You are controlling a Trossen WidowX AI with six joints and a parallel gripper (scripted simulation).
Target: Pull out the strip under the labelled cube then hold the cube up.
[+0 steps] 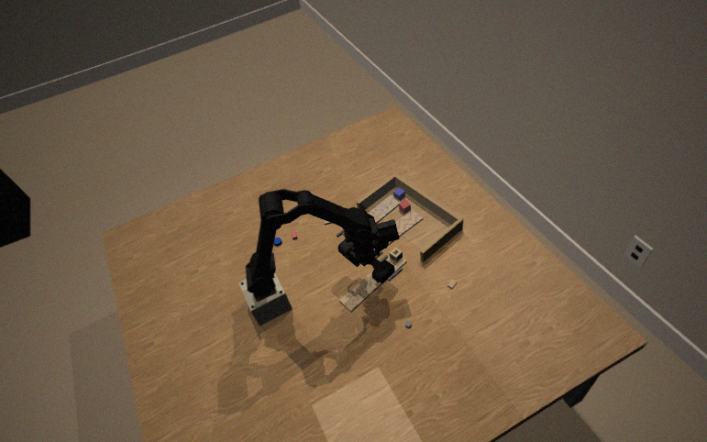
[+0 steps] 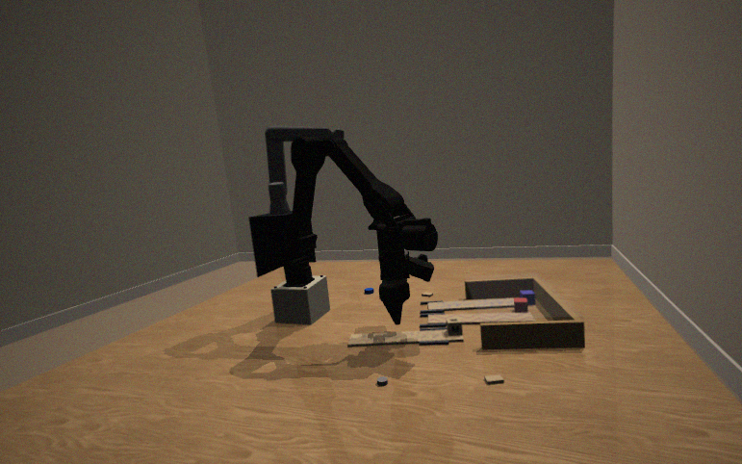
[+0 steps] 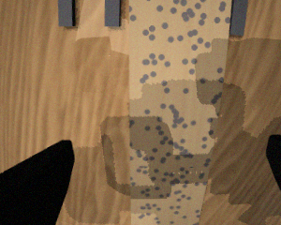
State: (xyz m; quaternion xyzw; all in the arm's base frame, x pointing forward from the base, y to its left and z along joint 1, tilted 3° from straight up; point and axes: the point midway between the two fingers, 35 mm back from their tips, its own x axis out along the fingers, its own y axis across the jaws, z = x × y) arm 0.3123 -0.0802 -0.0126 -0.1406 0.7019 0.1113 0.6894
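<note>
The dotted strip lies 1 cm ahead of my gripper tip and 5 cm below it. From my gripper tip the other things lie so: beige tile (22 cm ahead, 13 cm to the right, 5 cm below); labelled cube (12 cm ahead, 4 cm to the left, 3 cm below).
</note>
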